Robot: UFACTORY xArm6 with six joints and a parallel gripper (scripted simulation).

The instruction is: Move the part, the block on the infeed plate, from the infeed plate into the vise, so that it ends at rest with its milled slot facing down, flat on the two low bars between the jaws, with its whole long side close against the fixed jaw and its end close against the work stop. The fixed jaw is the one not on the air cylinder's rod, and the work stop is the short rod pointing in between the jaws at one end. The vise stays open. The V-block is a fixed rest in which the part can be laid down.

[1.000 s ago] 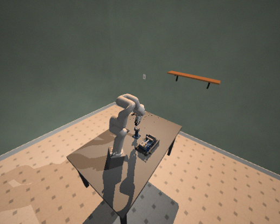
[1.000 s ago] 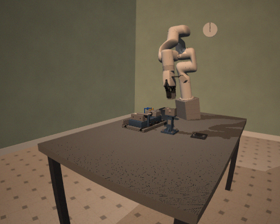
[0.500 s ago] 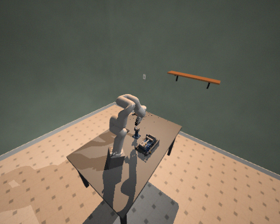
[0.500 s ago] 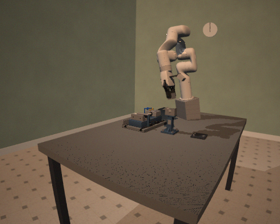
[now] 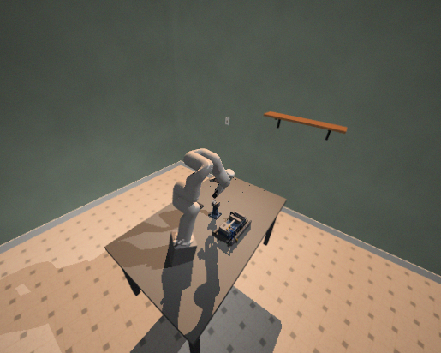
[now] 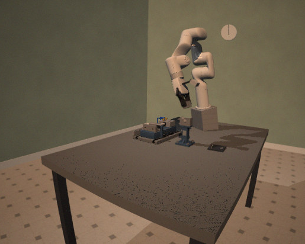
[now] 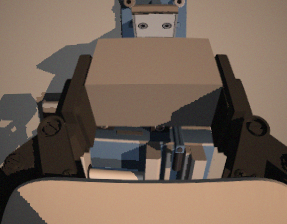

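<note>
My hand is 1 cm above the part. The rest, counted from my hand: air cylinder rod: 20 cm to the right, 17 cm below, 8 cm behind; work stop: 17 cm to the right, 15 cm below, 2 cm ahead; vise base rail: 29 cm to the right, 21 cm below, 8 cm behind.
</note>
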